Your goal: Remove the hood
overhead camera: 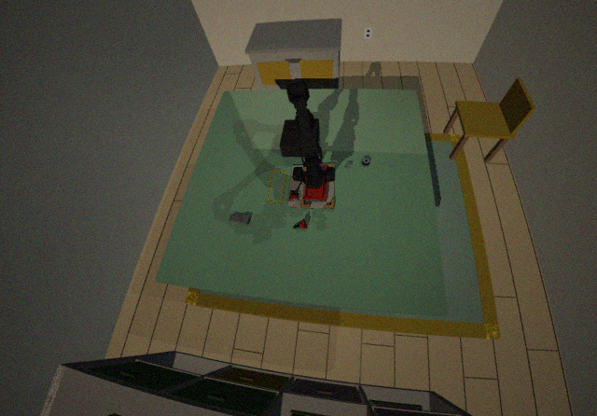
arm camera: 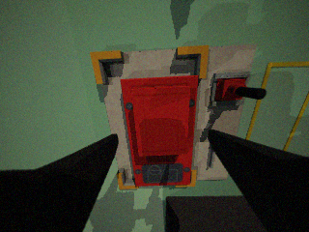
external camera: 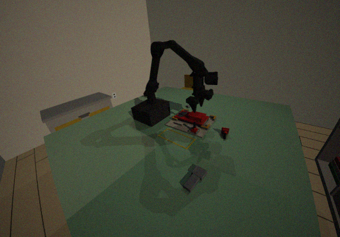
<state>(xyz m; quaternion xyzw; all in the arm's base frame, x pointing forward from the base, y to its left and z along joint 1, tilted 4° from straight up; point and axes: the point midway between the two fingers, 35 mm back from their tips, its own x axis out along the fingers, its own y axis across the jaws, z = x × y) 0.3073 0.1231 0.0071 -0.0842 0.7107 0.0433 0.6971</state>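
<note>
The red hood is 50 mm below my gripper tip. Round my gripper tip: wheel: 230 mm behind, 210 mm to the left, 80 mm below.
</note>
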